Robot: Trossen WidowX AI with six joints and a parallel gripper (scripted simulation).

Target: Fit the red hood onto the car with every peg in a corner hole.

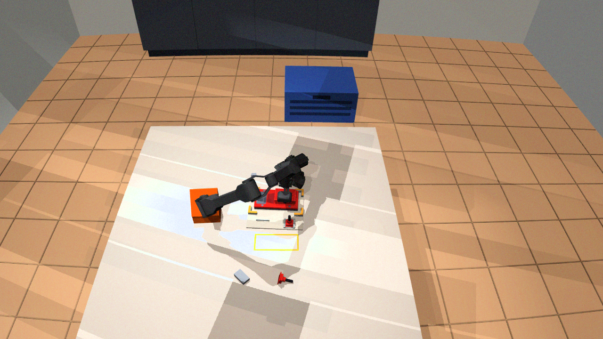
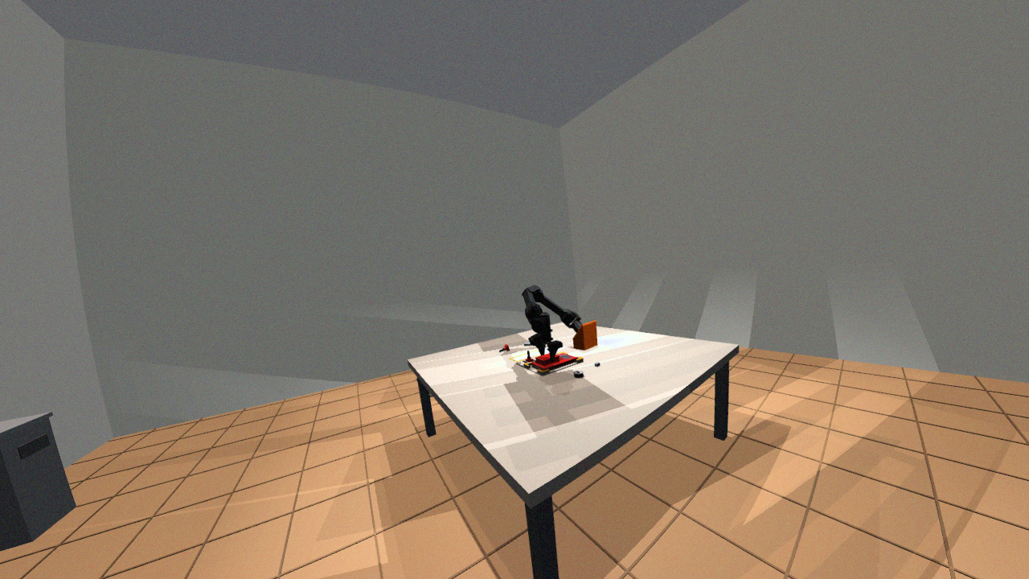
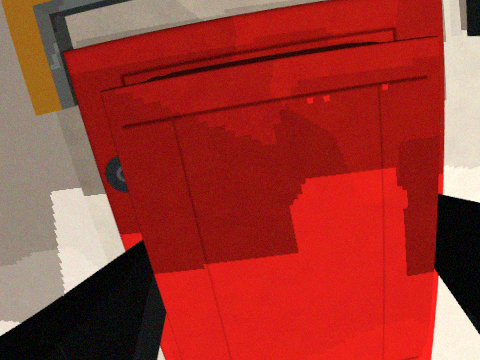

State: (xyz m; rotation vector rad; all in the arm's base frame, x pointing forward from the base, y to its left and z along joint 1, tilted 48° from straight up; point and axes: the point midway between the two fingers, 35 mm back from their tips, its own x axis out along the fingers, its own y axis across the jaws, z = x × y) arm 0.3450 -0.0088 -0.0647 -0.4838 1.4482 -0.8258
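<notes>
The red hood lies 10 mm above my gripper tip.
</notes>
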